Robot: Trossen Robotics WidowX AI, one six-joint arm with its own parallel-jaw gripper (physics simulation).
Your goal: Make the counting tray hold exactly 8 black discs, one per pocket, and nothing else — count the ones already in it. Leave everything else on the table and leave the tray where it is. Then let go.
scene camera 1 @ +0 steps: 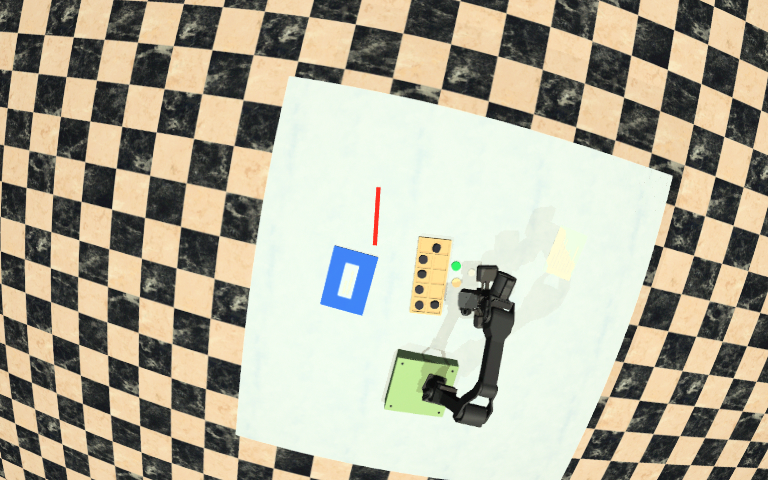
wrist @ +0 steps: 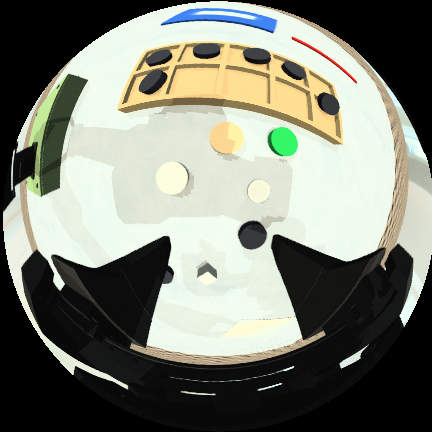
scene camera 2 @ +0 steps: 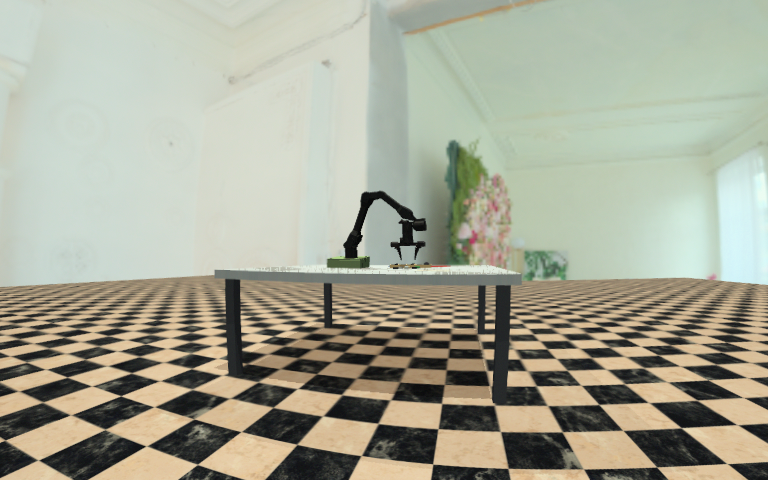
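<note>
The counting tray (scene camera 1: pixel 437 275) (wrist: pixel 245 85) has two rows of pockets. Several black discs sit in it: four in the far row in the wrist view, and one at each end of the near row. The far row's right end pocket and the near row's three middle pockets are bare. A loose black disc (wrist: pixel 252 234) lies on the table, just beyond the right fingertip. Another black disc (wrist: pixel 167 275) is partly hidden behind the left finger. My gripper (scene camera 2: pixel 408 259) (wrist: pixel 221 241) is open and empty, pointing down above the table beside the tray.
Between tray and gripper lie an orange disc (scene camera 1: pixel 456 281) (wrist: pixel 226 137), a green disc (scene camera 1: pixel 455 265) (wrist: pixel 283 141), a cream disc (wrist: pixel 172 178) and a smaller ridged disc (wrist: pixel 259 191). A small pale cube (wrist: pixel 206 272) is near the fingers. Beyond the tray are a blue frame (scene camera 1: pixel 329 277) and red bar (scene camera 1: pixel 376 216).
</note>
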